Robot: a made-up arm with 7 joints.
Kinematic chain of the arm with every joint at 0, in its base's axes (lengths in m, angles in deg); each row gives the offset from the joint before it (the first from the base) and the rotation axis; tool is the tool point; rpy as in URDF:
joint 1: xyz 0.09 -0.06 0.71 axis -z
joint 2: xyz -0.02 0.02 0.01 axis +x
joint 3: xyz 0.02 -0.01 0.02 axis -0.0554 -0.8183 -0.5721
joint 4: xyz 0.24 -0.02 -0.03 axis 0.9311 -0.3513 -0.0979
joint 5: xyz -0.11 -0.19 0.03 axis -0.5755 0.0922 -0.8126
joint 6: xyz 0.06 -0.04 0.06 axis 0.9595 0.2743 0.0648
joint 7: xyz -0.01 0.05 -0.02 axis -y
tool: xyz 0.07 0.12 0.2 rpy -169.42 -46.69 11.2
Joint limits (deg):
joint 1: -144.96..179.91
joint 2: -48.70..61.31
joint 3: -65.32..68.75
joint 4: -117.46..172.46
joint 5: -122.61..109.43
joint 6: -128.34..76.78
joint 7: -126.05..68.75
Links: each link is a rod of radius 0.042 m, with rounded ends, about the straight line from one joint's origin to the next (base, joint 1, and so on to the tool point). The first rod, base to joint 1, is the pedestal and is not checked.
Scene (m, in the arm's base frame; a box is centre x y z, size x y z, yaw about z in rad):
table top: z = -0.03
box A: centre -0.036 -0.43 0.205 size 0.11 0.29 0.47 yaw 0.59
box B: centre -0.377 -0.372 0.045 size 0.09 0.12 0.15 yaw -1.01
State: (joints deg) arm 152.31 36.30 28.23 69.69 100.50 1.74 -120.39
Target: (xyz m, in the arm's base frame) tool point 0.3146 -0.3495 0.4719
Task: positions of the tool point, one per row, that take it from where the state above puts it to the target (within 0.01 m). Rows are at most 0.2 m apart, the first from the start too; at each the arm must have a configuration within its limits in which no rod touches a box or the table.
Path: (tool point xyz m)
1: -0.2926 -0.2809 0.4041
2: -0.3439 -0.3063 0.4928
3: -0.3863 -0.2858 0.5793
4: -0.4124 -0.2303 0.6472
5: -0.4185 -0.1574 0.6865
6: -0.4059 -0.0872 0.6962
7: -0.3501 -0.2704 0.6799
8: -0.2319 -0.4113 0.6517
9: -0.0761 -0.4895 0.6137
10: 0.0858 -0.4978 0.5685
11: 0.2234 -0.4441 0.5198
12: 0.3145 -0.3495 0.4719

